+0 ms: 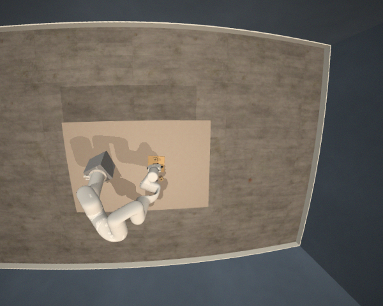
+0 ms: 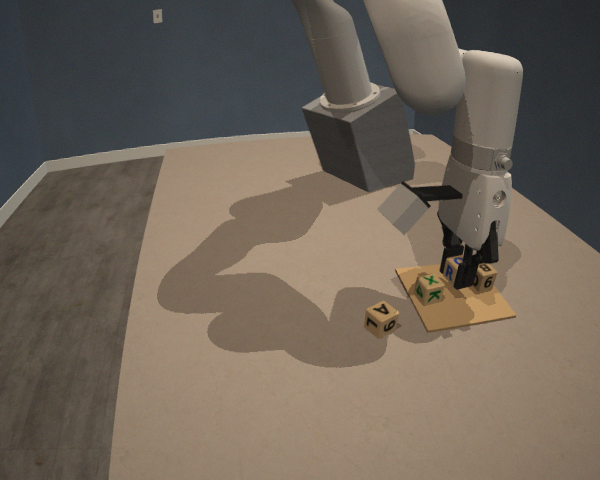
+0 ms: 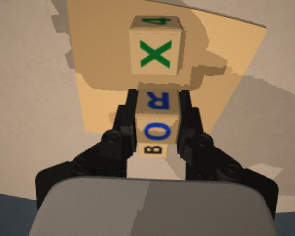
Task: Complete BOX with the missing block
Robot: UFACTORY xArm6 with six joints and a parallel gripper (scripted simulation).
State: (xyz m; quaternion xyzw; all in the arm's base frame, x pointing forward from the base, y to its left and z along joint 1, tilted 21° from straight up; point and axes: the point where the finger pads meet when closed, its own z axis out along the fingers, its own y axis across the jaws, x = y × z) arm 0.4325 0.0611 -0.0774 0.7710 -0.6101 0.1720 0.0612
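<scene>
Now: hand 40 mm above the orange mat.
</scene>
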